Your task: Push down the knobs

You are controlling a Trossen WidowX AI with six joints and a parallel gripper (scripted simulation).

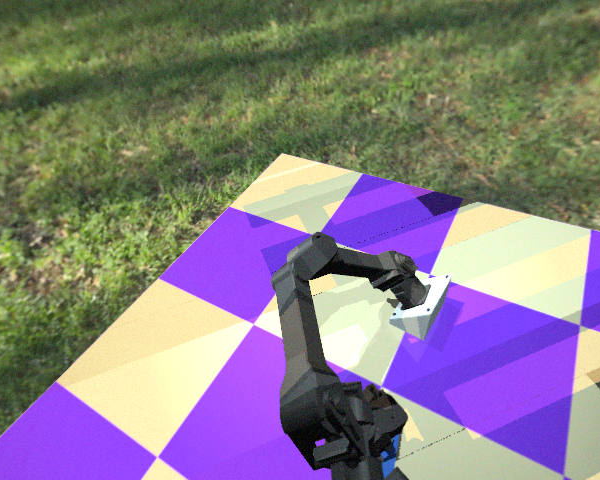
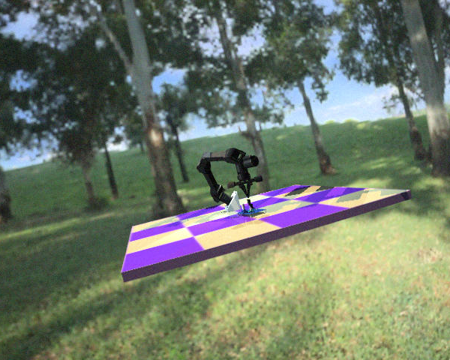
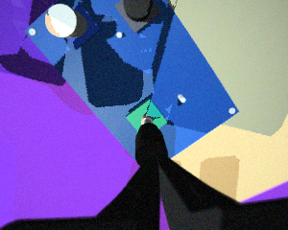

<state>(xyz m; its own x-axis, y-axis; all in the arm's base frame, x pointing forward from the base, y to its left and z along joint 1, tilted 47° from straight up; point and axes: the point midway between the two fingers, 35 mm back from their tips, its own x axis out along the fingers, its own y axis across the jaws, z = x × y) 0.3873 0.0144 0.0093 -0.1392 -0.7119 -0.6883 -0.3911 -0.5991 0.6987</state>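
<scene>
Right now my gripper tip is 4 cm above the green potentiometer. The rest, counted from my gripper tip: white-topped knob 9 cm behind, 1 cm to the right, 5 cm below.
</scene>
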